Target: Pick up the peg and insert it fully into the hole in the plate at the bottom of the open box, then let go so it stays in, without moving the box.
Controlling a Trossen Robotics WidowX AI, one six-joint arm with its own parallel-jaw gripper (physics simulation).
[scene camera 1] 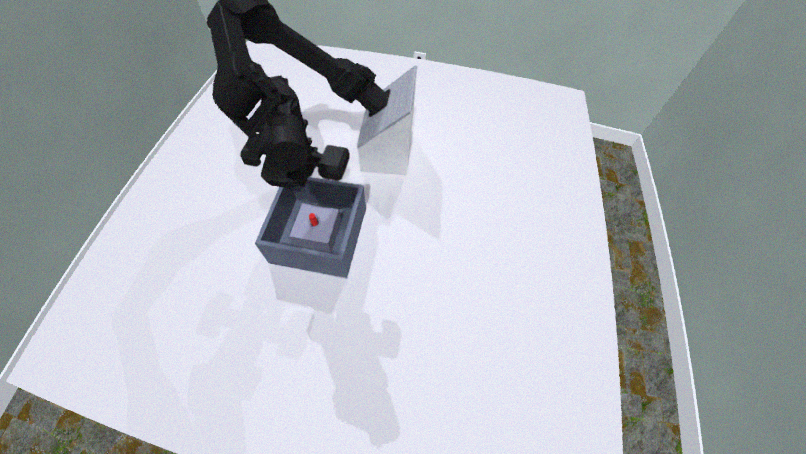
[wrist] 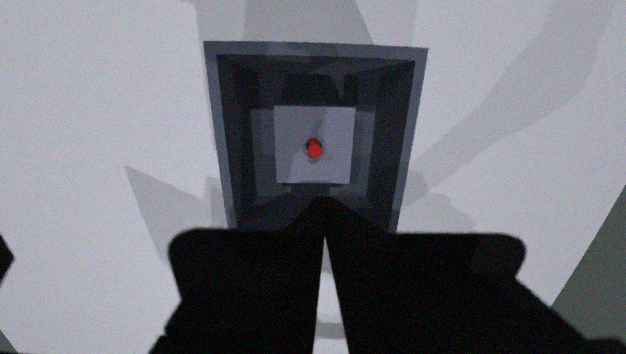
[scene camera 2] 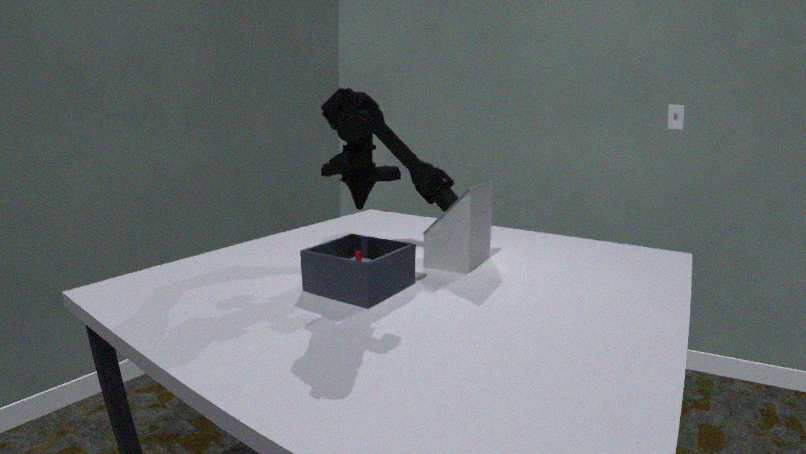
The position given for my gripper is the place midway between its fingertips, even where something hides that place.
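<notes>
My gripper [scene camera 1: 303,184] [wrist: 323,204] [scene camera 2: 359,209], visible. Dark blue-grey box [scene camera 2: 327,270] [scene camera 1: 273,241] [wrist: 246,79], visible too.
</notes>
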